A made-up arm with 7 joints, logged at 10 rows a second.
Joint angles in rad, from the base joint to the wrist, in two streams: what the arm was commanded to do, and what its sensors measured. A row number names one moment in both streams.
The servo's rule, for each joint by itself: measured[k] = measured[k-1] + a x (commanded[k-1-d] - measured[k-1]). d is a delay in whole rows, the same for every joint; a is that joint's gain. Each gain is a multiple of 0.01, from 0.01 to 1. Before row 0 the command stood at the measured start. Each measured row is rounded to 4 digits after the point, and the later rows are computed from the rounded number. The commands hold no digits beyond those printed.
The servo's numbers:
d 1
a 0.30 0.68 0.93 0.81 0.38 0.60 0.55
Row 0, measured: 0.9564, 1.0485, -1.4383, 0.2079, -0.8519, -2.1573, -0.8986
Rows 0 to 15, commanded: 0.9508, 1.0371, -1.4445, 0.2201, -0.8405, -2.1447, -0.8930; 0.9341, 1.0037, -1.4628, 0.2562, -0.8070, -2.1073, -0.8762; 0.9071, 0.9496, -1.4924, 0.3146, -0.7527, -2.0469, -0.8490; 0.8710, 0.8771, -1.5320, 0.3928, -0.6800, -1.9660, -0.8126; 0.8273, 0.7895, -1.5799, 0.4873, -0.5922, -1.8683, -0.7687; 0.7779, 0.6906, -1.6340, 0.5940, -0.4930, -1.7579, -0.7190; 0.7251, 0.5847, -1.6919, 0.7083, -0.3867, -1.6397, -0.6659; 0.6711, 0.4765, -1.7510, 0.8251, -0.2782, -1.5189, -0.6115; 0.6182, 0.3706, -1.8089, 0.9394, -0.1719, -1.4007, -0.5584; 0.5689, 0.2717, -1.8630, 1.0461, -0.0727, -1.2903, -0.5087; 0.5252, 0.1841, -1.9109, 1.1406, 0.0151, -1.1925, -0.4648; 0.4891, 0.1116, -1.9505, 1.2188, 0.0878, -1.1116, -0.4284; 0.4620, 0.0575, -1.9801, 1.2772, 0.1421, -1.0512, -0.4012; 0.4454, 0.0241, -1.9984, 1.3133, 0.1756, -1.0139, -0.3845; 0.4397, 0.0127, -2.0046, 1.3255, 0.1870, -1.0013, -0.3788; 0.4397, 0.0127, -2.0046, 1.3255, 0.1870, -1.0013, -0.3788
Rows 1 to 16, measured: 0.9564, 1.0485, -1.4383, 0.2079, -0.8519, -2.1573, -0.8986; 0.9547, 1.0407, -1.4441, 0.2178, -0.8476, -2.1497, -0.8955; 0.9485, 1.0155, -1.4615, 0.2489, -0.8322, -2.1243, -0.8849; 0.9361, 0.9707, -1.4902, 0.3021, -0.8020, -2.0779, -0.8652; 0.9166, 0.9071, -1.5291, 0.3756, -0.7556, -2.0108, -0.8363; 0.8898, 0.8271, -1.5763, 0.4661, -0.6935, -1.9253, -0.7991; 0.8562, 0.7343, -1.6300, 0.5697, -0.6173, -1.8249, -0.7550; 0.8169, 0.6326, -1.6876, 0.6820, -0.5297, -1.7138, -0.7060; 0.7732, 0.5265, -1.7466, 0.7979, -0.4341, -1.5969, -0.6540; 0.7267, 0.4205, -1.8045, 0.9125, -0.3345, -1.4792, -0.6014; 0.6794, 0.3193, -1.8589, 1.0207, -0.2350, -1.3659, -0.5504; 0.6331, 0.2274, -1.9073, 1.1178, -0.1400, -1.2619, -0.5033; 0.5899, 0.1487, -1.9475, 1.1996, -0.0534, -1.1717, -0.4621; 0.5515, 0.0867, -1.9778, 1.2625, 0.0209, -1.0994, -0.4286; 0.5197, 0.0441, -1.9970, 1.3036, 0.0797, -1.0481, -0.4043; 0.4957, 0.0227, -2.0041, 1.3213, 0.1205, -1.0200, -0.3903
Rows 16 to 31, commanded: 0.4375, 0.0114, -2.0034, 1.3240, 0.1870, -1.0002, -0.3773; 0.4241, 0.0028, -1.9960, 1.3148, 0.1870, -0.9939, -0.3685; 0.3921, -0.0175, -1.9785, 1.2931, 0.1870, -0.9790, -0.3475; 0.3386, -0.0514, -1.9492, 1.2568, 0.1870, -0.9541, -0.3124; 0.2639, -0.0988, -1.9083, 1.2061, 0.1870, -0.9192, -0.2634; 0.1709, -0.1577, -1.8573, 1.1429, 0.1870, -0.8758, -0.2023; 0.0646, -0.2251, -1.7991, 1.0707, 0.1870, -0.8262, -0.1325; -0.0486, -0.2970, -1.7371, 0.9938, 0.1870, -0.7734, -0.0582; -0.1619, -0.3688, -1.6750, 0.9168, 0.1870, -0.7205, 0.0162; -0.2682, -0.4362, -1.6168, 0.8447, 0.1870, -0.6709, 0.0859; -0.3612, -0.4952, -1.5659, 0.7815, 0.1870, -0.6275, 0.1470; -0.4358, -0.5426, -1.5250, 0.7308, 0.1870, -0.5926, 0.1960; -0.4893, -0.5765, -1.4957, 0.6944, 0.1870, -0.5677, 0.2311; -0.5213, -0.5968, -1.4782, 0.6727, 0.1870, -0.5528, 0.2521; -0.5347, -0.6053, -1.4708, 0.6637, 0.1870, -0.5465, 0.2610; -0.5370, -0.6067, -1.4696, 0.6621, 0.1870, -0.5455, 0.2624
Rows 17 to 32, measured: 0.4789, 0.0159, -2.0046, 1.3247, 0.1458, -1.0088, -0.3840; 0.4665, 0.0128, -2.0035, 1.3241, 0.1615, -1.0036, -0.3803; 0.4538, 0.0060, -1.9965, 1.3166, 0.1712, -0.9978, -0.3738; 0.4353, -0.0100, -1.9798, 1.2976, 0.1772, -0.9865, -0.3593; 0.4063, -0.0382, -1.9513, 1.2646, 0.1809, -0.9671, -0.3335; 0.3636, -0.0794, -1.9113, 1.2172, 0.1832, -0.9384, -0.2949; 0.3058, -0.1326, -1.8611, 1.1570, 0.1846, -0.9008, -0.2440; 0.2334, -0.1955, -1.8034, 1.0871, 0.1855, -0.8560, -0.1827; 0.1488, -0.2645, -1.7417, 1.0115, 0.1861, -0.8064, -0.1142; 0.0556, -0.3354, -1.6797, 0.9348, 0.1864, -0.7549, -0.0425; -0.0415, -0.4039, -1.6212, 0.8618, 0.1866, -0.7045, 0.0281; -0.1374, -0.4660, -1.5698, 0.7968, 0.1868, -0.6583, 0.0935; -0.2269, -0.5181, -1.5281, 0.7433, 0.1869, -0.6189, 0.1499; -0.3056, -0.5578, -1.4980, 0.7037, 0.1869, -0.5882, 0.1946; -0.3703, -0.5843, -1.4796, 0.6786, 0.1869, -0.5670, 0.2262; -0.4196, -0.5986, -1.4714, 0.6665, 0.1869, -0.5547, 0.2453
